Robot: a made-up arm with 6 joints. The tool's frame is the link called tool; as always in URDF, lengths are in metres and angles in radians.
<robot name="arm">
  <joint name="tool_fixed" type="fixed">
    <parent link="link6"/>
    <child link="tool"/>
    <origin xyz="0 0 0" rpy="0 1.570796 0"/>
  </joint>
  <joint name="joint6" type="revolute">
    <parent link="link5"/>
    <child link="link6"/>
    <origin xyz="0 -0.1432 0" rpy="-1.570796 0 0"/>
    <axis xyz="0 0 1"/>
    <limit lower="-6.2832" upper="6.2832" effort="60" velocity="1.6"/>
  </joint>
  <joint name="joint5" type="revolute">
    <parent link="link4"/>
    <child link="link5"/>
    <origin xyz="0 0 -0.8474" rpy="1.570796 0 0"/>
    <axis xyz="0 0 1"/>
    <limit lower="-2.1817" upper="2.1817" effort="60" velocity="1.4"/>
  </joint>
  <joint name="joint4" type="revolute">
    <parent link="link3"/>
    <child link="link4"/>
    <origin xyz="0 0.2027 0" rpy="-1.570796 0 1.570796"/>
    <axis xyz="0 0 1"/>
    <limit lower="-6.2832" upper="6.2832" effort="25" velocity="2.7"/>
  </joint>
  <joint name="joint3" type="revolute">
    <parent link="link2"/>
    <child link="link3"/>
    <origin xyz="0 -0.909 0" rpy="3.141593 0 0"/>
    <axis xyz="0 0 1"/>
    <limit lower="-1.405" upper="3.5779" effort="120" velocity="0.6"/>
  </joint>
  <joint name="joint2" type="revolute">
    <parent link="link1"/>
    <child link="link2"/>
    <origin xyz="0.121 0 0" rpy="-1.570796 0 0"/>
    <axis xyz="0 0 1"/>
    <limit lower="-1.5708" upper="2.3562" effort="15" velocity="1.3"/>
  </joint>
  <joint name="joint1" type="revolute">
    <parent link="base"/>
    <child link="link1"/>
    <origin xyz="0 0 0.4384"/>
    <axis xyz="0 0 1"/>
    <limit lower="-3.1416" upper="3.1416" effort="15" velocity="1.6"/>
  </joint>
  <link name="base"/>
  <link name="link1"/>
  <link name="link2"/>
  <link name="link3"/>
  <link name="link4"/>
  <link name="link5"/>
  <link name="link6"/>
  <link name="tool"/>
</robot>
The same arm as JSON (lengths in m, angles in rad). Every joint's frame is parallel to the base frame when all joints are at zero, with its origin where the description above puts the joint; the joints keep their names.
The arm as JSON. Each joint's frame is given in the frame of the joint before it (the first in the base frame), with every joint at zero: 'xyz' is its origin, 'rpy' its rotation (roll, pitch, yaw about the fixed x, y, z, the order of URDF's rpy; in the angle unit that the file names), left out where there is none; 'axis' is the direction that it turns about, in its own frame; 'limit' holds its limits. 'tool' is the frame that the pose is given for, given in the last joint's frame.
{"units": {"length": "m", "angle": "rad"}, "joints": [
  {"name": "joint1", "type": "revolute", "origin": {"xyz": [0.0, 0.0, 0.4384]}, "axis": "+z", "limit": {"lower": -3.1416, "upper": 3.1416}},
  {"name": "joint2", "type": "revolute", "origin": {"xyz": [0.121, 0.0, 0.0]}, "axis": "+y", "limit": {"lower": -1.5708, "upper": 2.3562}},
  {"name": "joint3", "type": "revolute", "origin": {"xyz": [0.0, 0.0, 0.909]}, "axis": "-y", "limit": {"lower": -1.405, "upper": 3.5779}},
  {"name": "joint4", "type": "revolute", "origin": {"xyz": [0.0, 0.0, 0.2027]}, "axis": "-x", "limit": {"lower": -6.2832, "upper": 6.2832}},
  {"name": "joint5", "type": "revolute", "origin": {"xyz": [0.8474, 0.0, 0.0]}, "axis": "-y", "limit": {"lower": -2.1817, "upper": 2.1817}},
  {"name": "joint6", "type": "revolute", "origin": {"xyz": [0.1432, 0.0, 0.0]}, "axis": "-x", "limit": {"lower": -6.2832, "upper": 6.2832}}
], "tool": {"origin": {"xyz": [0.0, 0.0, 0.0], "rpy": [0.0, 0.0, 0.0]}}}

